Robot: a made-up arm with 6 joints.
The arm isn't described. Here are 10 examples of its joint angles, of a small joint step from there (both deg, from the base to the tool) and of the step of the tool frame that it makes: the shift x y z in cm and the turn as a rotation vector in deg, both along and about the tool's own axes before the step.
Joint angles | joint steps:
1: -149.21 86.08 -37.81 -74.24 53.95 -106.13 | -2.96 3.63 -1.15 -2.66 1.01 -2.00
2: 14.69 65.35 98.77 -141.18 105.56 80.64 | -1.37 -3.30 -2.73 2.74 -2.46 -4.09
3: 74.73 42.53 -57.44 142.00 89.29 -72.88 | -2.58 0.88 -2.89 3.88 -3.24 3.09
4: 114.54 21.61 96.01 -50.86 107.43 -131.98 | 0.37 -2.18 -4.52 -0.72 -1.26 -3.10
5: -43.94 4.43 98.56 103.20 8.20 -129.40 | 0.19 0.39 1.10 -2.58 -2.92 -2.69
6: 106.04 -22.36 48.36 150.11 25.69 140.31 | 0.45 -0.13 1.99 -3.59 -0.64 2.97
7: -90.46 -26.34 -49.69 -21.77 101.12 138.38 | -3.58 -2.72 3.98 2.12 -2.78 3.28
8: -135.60 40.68 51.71 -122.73 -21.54 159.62 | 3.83 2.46 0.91 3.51 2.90 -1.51
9: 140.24 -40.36 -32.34 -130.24 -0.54 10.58 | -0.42 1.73 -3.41 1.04 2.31 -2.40
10: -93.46 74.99 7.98 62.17 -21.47 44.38 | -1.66 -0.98 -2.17 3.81 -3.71 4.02
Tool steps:
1: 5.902 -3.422 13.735 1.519 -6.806 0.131
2: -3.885 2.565 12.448 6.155 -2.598 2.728
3: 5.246 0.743 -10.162 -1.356 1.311 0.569
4: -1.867 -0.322 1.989 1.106 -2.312 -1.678
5: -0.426 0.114 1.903 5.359 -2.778 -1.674
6: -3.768 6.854 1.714 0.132 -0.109 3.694
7: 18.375 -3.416 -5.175 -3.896 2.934 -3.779
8: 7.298 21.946 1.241 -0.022 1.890 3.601
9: 5.396 -13.458 9.406 1.278 -5.237 -4.591
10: 0.677 6.361 -7.336 -6.422 3.436 3.357
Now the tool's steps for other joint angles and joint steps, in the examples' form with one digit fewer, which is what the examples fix.
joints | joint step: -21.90 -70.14 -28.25 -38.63 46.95 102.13 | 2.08 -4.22 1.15 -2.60 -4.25 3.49
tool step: -1.49 -16.15 3.57 2.62 -0.64 0.95
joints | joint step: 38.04 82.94 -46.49 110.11 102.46 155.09 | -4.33 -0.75 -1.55 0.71 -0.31 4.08
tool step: -2.69 -5.21 -0.36 -4.85 3.34 1.31
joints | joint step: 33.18 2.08 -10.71 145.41 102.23 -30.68 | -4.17 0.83 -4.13 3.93 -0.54 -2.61
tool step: 3.65 16.89 -13.68 9.13 -0.44 2.06
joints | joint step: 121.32 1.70 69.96 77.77 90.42 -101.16 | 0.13 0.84 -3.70 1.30 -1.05 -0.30
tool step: -3.44 -5.45 -15.82 4.76 0.79 -2.11
